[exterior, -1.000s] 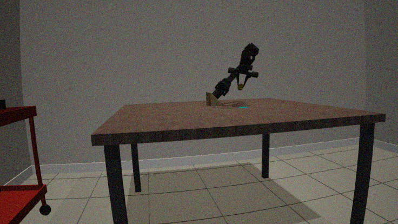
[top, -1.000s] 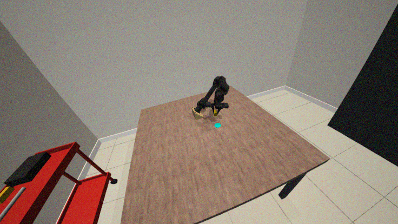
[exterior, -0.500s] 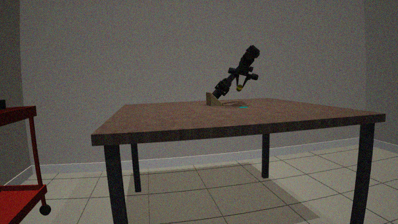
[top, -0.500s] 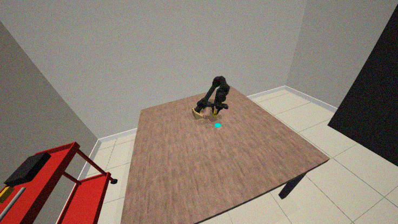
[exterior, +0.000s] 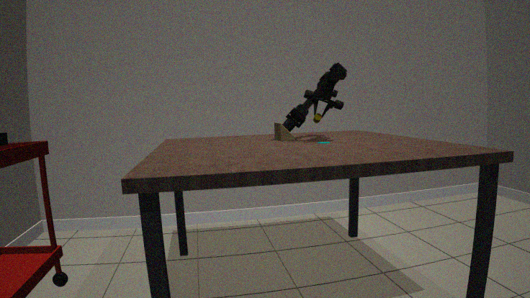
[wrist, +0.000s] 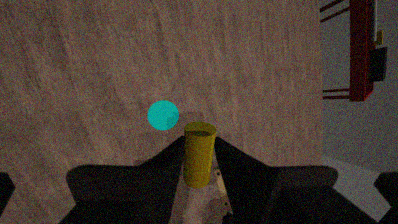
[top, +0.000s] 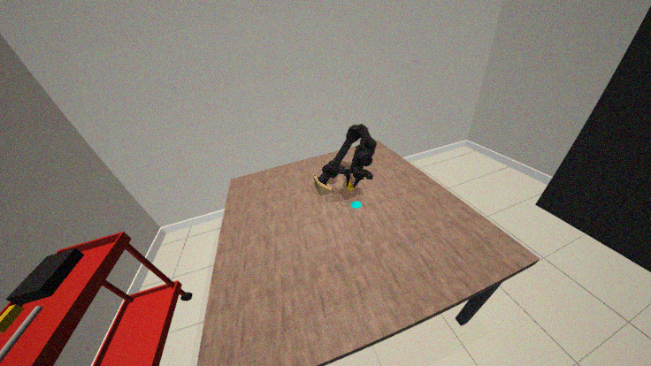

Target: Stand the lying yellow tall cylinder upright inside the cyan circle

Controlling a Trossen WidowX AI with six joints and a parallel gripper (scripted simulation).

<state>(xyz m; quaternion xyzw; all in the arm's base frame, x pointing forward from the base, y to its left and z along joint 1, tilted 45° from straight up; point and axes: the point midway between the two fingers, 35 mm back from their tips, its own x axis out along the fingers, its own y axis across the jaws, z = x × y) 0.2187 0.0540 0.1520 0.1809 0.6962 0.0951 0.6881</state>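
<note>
Now: the cyan circle 12 cm below my gripper tip, 2 cm to the left of it and 2 cm ahead of it. Also, from my gripper tip: yellow cylinder (2 cm behind, 1 cm below).
</note>
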